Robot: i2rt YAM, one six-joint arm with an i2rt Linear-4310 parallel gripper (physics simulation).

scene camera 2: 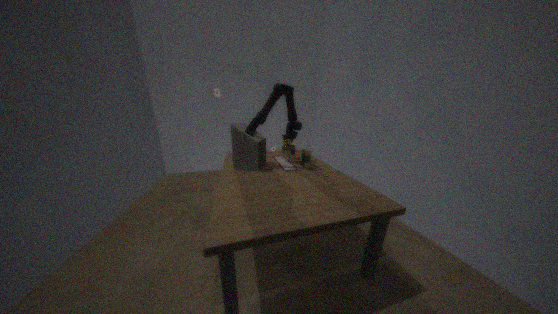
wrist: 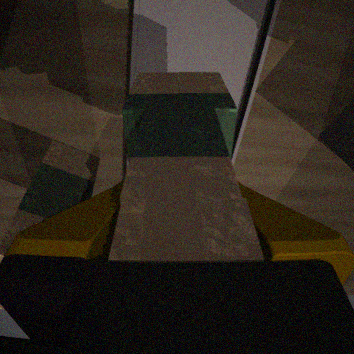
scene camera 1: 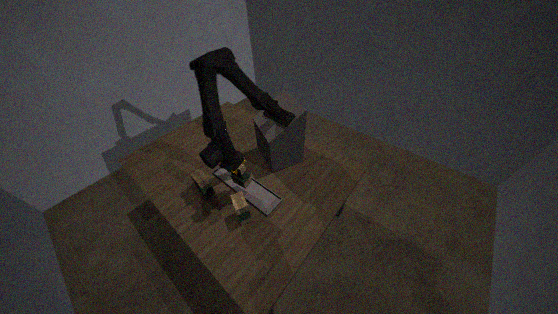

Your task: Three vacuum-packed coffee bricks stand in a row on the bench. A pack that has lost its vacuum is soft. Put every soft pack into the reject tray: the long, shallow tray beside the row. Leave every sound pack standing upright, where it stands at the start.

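Where they show: gripper, fingertip midpoint: [scene camera 2: 286, 146] [wrist: 179, 177] [scene camera 1: 238, 173]; arm's base, link origin: [scene camera 2: 250, 131] [scene camera 1: 278, 115].
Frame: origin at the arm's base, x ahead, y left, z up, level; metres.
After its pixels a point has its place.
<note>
My gripper [scene camera 1: 240, 169] {x 0.311, y 0.059, z -0.143 m} [scene camera 2: 288, 141] {x 0.311, y 0.059, z -0.143 m} [wrist: 179, 177] {x 0.311, y 0.059, z -0.143 m} is shut on a tan coffee pack with a green band [scene camera 1: 242, 178] {x 0.317, y 0.100, z -0.142 m} [scene camera 2: 289, 148] {x 0.328, y 0.027, z -0.150 m} [wrist: 187, 210] {x 0.325, y 0.028, z -0.086 m}. The yellow fingers press on its two sides. The pack hangs upright above the long, shallow grey tray [scene camera 1: 262, 197] {x 0.266, y 0.161, z -0.281 m} [scene camera 2: 285, 163] {x 0.295, y 0.011, z -0.282 m} [wrist: 210, 35] {x 0.283, y 0.008, z -0.282 m}; the gap beneath it is hard to judge. A second pack [scene camera 1: 239, 201] {x 0.393, y 0.190, z -0.144 m} stands upright beside the tray, toward scene camera 1. A third pack [scene camera 1: 201, 181] {x 0.461, y -0.020, z -0.148 m} stands upright on the tray's left in that view. One standing pack [wrist: 55, 187] {x 0.387, y 0.144, z -0.219 m} shows at lower left in the wrist view, and one [scene camera 2: 306, 157] {x 0.444, y -0.100, z -0.196 m} in scene camera 2.
A tall grey, slant-topped box [scene camera 1: 287, 150] {x 0.035, y 0.099, z -0.154 m} [scene camera 2: 245, 150] {x -0.033, y -0.124, z -0.128 m} stands on the wooden bench [scene camera 1: 320, 180] {x -0.026, y 0.289, z -0.285 m} [scene camera 2: 300, 200] {x 0.270, y -0.564, z -0.285 m} around the arm's lower end, on the tray's far side from the standing packs. The picture is dark and grainy, with arm shadows across the packs.
</note>
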